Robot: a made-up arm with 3 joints. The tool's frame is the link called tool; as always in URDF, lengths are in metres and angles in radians.
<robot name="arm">
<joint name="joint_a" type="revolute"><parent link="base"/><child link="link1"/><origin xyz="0 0 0.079"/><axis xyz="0 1 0"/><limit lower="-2.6" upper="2.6" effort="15" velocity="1.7"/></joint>
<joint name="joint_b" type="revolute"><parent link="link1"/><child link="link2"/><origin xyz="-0.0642 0.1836 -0.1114"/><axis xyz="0 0 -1"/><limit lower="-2.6" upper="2.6" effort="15" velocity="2.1"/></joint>
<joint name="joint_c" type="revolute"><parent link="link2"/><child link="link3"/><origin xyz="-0.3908 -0.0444 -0.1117"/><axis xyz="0 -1 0"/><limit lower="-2.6" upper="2.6" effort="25" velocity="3"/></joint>
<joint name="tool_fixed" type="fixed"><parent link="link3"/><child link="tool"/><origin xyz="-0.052 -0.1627 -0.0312"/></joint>
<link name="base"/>
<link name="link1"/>
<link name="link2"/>
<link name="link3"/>
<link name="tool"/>
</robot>
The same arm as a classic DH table. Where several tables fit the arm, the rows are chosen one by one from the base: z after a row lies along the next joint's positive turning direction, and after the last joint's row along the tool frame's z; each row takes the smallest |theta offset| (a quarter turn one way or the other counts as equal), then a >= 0, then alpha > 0; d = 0 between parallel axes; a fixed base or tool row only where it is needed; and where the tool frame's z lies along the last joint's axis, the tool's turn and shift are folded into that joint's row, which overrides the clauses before.
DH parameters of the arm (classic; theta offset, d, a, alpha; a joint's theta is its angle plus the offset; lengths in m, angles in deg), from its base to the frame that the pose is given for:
base (fixed): 0 0.079 0 -90
joint_a: 0 0.1836 -0.0642 -90
joint_b: 0 0.2231 -0.3908 -90
joint_c: 0 0.2071 -0.052 -90
tool (fixed): 0 -0.0312 0 0
Joint limits (deg, base to tool): -148.97..148.97 -148.97..148.97 -148.97..148.97

